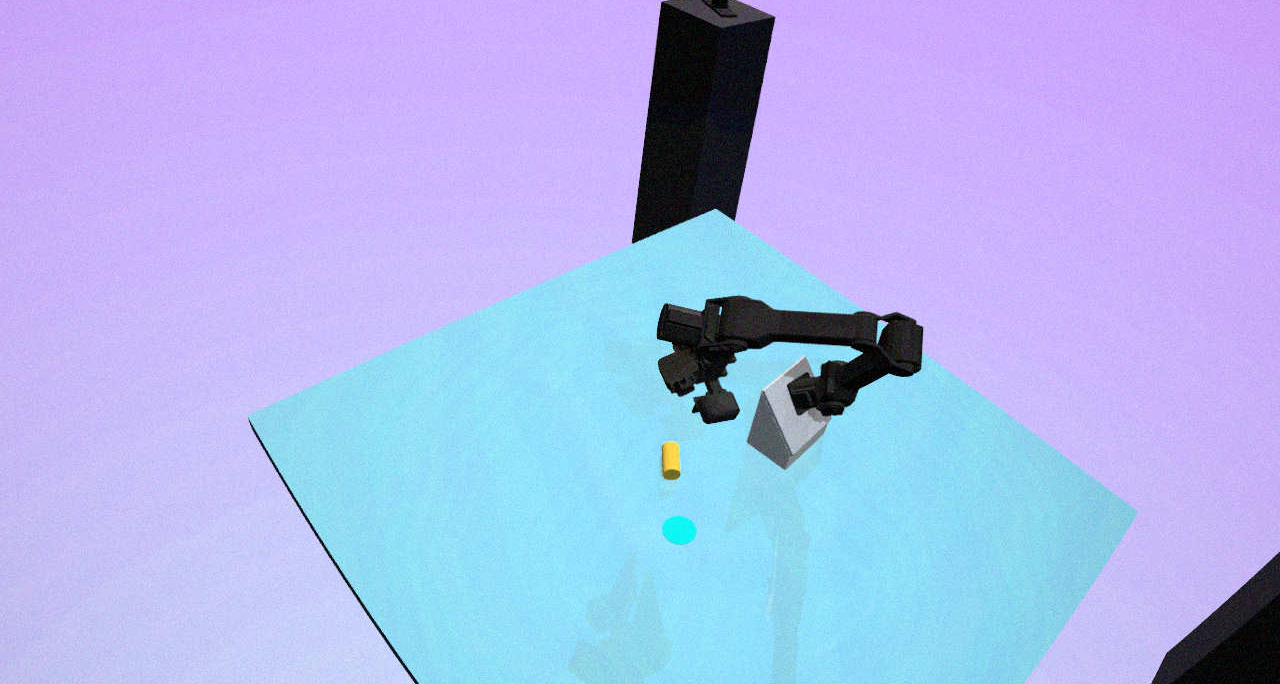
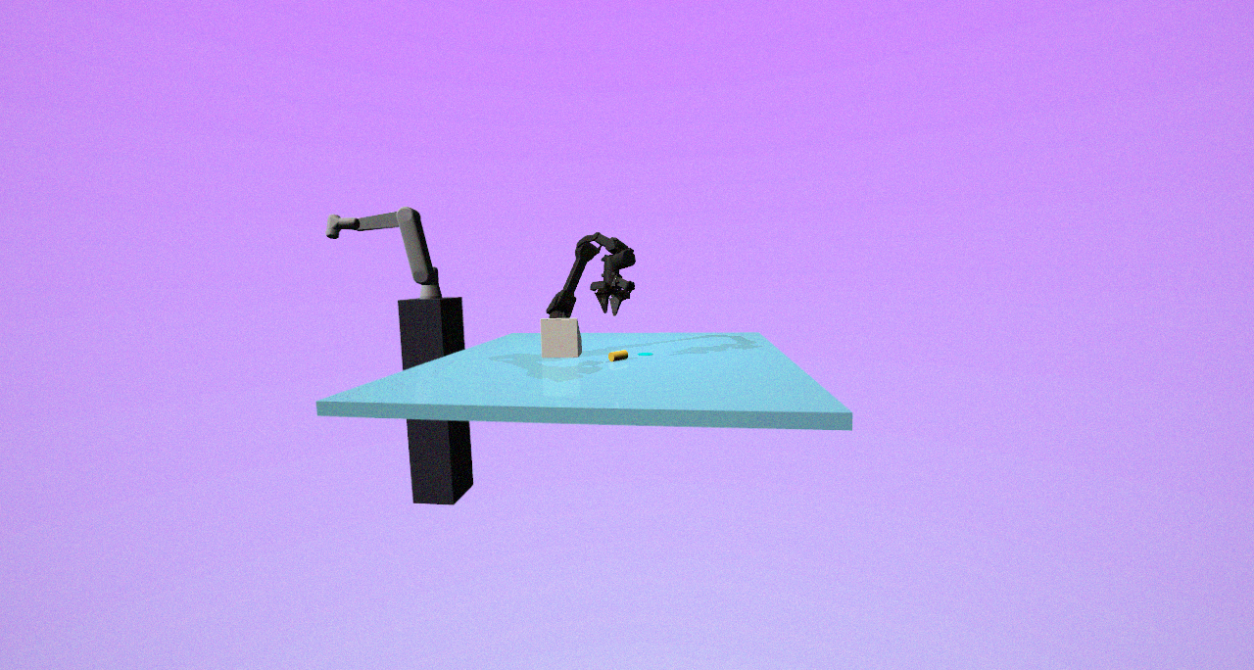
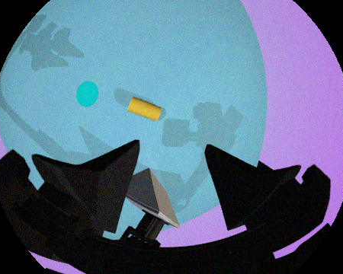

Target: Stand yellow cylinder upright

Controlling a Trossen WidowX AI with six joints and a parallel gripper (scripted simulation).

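The yellow cylinder lies 150 mm below my gripper tip, 20 mm ahead of it and 10 mm to the left of it. The rest, counted from my gripper tip: cyan circle (160 mm below, 130 mm to the left, 110 mm ahead).
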